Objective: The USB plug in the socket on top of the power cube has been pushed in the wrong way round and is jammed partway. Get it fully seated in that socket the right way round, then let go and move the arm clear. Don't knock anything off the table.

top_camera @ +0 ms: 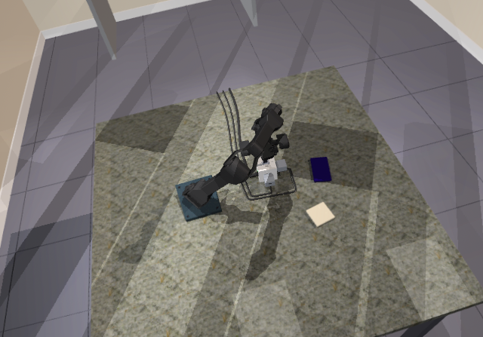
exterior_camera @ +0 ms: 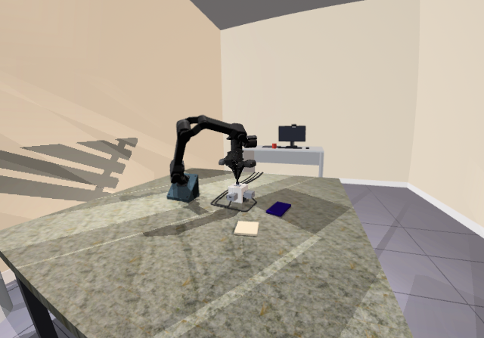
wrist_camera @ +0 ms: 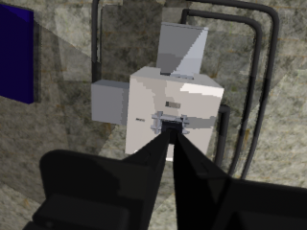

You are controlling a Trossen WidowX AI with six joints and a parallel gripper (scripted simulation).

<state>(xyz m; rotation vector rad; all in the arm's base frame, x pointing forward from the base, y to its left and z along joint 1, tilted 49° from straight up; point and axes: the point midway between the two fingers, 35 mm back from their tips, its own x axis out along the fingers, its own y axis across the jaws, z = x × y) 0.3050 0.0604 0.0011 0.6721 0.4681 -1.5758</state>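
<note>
My gripper tip is now 4 cm above the USB socket and 1 cm to the right of it. Round my gripper tip: dark blue flat block (22 cm ahead, 11 cm below, 6 cm to the right); dark USB plug (2 cm below); beige flat block (26 cm to the right, 13 cm ahead, 11 cm below).
</note>
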